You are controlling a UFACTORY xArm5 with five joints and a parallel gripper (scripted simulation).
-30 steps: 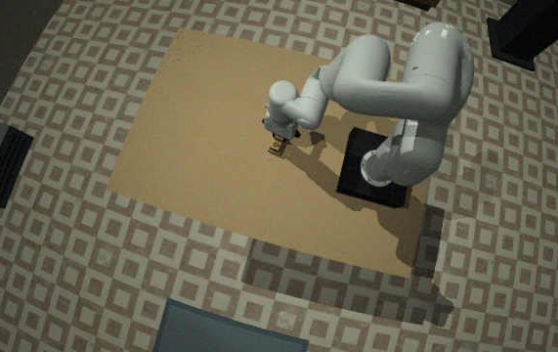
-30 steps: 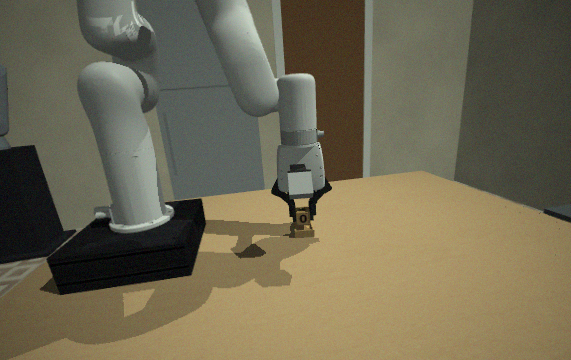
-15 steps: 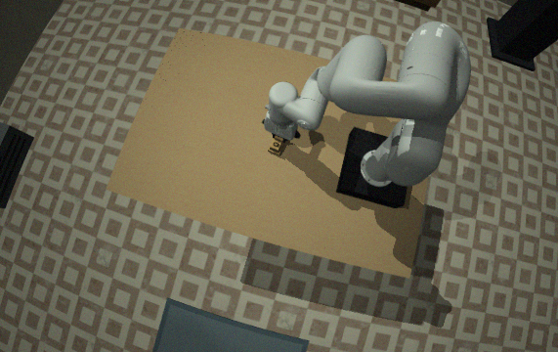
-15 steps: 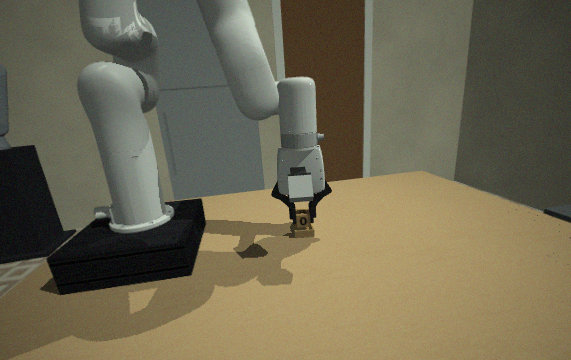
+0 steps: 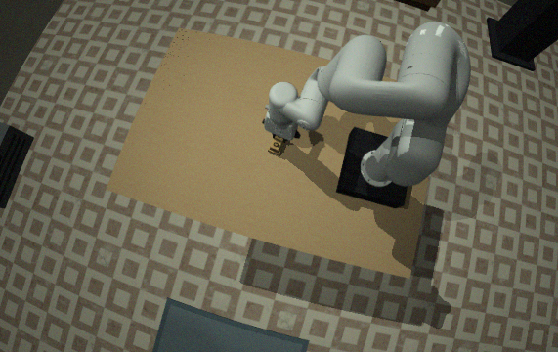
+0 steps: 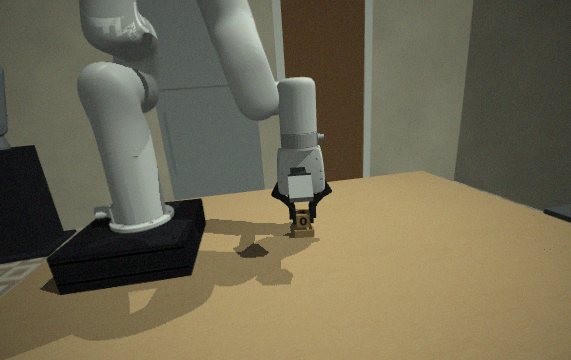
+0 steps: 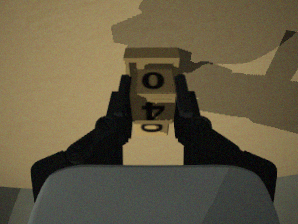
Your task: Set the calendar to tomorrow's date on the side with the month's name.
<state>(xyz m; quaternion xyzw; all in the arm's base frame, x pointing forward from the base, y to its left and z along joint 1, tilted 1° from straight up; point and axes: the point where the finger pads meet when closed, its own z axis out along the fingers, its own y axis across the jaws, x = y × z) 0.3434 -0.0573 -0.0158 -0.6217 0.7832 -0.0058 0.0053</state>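
The wooden date cube is 1 cm below my hand. Round my hand: wooden calendar tray 4 cm below, 2 cm to the left.
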